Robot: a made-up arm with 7 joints. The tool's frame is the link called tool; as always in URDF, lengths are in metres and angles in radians. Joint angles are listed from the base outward.
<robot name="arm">
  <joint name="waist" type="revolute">
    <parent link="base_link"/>
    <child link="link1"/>
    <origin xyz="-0.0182 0.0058 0.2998" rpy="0 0 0"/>
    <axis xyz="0 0 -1"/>
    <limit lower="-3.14" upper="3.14"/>
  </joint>
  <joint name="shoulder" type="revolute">
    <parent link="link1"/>
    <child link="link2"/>
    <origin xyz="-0.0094 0.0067 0.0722" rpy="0 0 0"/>
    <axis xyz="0 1 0"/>
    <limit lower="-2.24" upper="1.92"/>
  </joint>
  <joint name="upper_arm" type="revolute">
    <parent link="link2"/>
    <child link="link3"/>
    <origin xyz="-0.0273 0.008 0.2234" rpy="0 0 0"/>
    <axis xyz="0 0 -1"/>
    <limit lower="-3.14" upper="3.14"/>
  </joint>
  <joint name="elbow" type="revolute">
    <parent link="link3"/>
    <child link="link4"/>
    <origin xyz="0.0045 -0.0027 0.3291" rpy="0 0 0"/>
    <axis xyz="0 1 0"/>
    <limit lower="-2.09" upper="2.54"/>
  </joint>
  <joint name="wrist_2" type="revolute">
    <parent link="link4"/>
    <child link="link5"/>
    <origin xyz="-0.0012 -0.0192 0.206" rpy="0 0 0"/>
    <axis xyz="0 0 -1"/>
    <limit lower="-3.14" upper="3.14"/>
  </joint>
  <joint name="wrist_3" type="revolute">
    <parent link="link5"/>
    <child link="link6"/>
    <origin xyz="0.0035 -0.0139 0.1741" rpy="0 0 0"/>
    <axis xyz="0 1 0"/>
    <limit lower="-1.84" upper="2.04"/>
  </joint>
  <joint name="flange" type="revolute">
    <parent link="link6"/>
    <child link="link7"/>
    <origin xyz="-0.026 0.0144 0.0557" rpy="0 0 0"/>
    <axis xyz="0 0 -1"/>
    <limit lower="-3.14" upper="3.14"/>
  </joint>
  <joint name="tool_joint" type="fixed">
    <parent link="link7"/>
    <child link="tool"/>
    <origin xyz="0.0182 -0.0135 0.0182" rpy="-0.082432 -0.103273 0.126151"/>
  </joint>
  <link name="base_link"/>
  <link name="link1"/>
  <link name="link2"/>
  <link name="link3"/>
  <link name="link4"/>
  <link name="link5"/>
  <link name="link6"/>
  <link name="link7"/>
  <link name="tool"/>
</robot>
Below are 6 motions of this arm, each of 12 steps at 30 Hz.
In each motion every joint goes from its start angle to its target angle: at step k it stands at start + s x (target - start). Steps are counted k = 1, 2, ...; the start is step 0. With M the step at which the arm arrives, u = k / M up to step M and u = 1 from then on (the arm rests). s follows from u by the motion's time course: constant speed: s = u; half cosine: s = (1 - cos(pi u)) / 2; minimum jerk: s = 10 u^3 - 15 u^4 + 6 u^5.
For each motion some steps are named. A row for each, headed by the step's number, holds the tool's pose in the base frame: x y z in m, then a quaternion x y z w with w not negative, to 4 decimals.
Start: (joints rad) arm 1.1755 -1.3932 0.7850 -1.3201 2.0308 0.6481 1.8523
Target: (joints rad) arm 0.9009 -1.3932 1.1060 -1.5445 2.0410 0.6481 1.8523
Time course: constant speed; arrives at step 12
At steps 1, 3, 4, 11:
1: -0.0078 0.7808 0.1318 -0.9646 0.2497 -0.0027 0.0850
3: -0.0169 0.7717 0.1437 -0.9655 0.2425 -0.0291 0.0903
4: -0.0216 0.7671 0.1501 -0.9656 0.2391 -0.0421 0.0935
11: -0.0556 0.7331 0.2048 -0.9592 0.2194 -0.1254 0.1268

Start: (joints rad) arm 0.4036 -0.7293 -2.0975 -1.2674 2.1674 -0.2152 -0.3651
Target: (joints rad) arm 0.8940 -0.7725 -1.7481 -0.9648 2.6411 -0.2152 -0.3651
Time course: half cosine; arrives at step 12
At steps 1, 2, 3, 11, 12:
1: -0.4621 -0.1832 1.0140 0.3752 -0.3406 0.0934 0.8571
2: -0.4777 -0.1689 1.0134 0.3666 -0.3475 0.0657 0.8606
3: -0.5013 -0.1444 1.0123 0.3530 -0.3579 0.0212 0.8642
11: -0.6257 0.2126 0.9901 0.2195 -0.4259 -0.4477 0.7550
12: -0.6254 0.2210 0.9896 0.2170 -0.4266 -0.4566 0.7500

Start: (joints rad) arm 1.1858 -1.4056 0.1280 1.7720 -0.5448 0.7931 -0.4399
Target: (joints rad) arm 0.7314 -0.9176 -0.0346 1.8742 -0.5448 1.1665 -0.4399
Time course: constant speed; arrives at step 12
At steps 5, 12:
5: -0.1537 0.2093 0.8676 0.4332 0.4461 0.1180 0.7742
12: -0.0594 0.0949 0.8774 0.4643 0.6642 0.2242 0.5412

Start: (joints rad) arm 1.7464 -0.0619 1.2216 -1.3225 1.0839 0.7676 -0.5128
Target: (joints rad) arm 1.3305 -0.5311 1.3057 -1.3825 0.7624 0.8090 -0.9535
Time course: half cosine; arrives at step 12
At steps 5, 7, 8, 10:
5: 0.3761 0.3774 0.9817 -0.4168 -0.4054 -0.7951 0.1722
7: 0.3344 0.4775 0.9356 -0.4386 -0.4246 -0.7509 0.2520
8: 0.3095 0.5203 0.9121 -0.4483 -0.4329 -0.7279 0.2861
10: 0.2659 0.5798 0.8743 -0.4624 -0.4448 -0.6906 0.3339

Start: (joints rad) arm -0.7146 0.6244 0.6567 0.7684 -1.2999 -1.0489 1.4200
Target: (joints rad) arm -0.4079 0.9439 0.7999 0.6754 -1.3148 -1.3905 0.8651
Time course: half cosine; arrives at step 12
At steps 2, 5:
2: 0.5810 0.2032 0.9648 0.1723 0.3250 -0.2928 0.8826
5: 0.6315 0.1718 0.9178 0.2153 0.2630 -0.3114 0.8874

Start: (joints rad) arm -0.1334 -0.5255 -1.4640 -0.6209 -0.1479 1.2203 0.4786
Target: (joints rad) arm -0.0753 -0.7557 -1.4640 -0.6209 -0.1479 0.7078 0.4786
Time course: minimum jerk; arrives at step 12
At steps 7, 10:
7: -0.6063 -0.2482 1.0955 -0.3066 -0.3058 0.5300 0.7291
10: -0.6596 -0.2533 1.0506 -0.2641 -0.3720 0.5363 0.7101

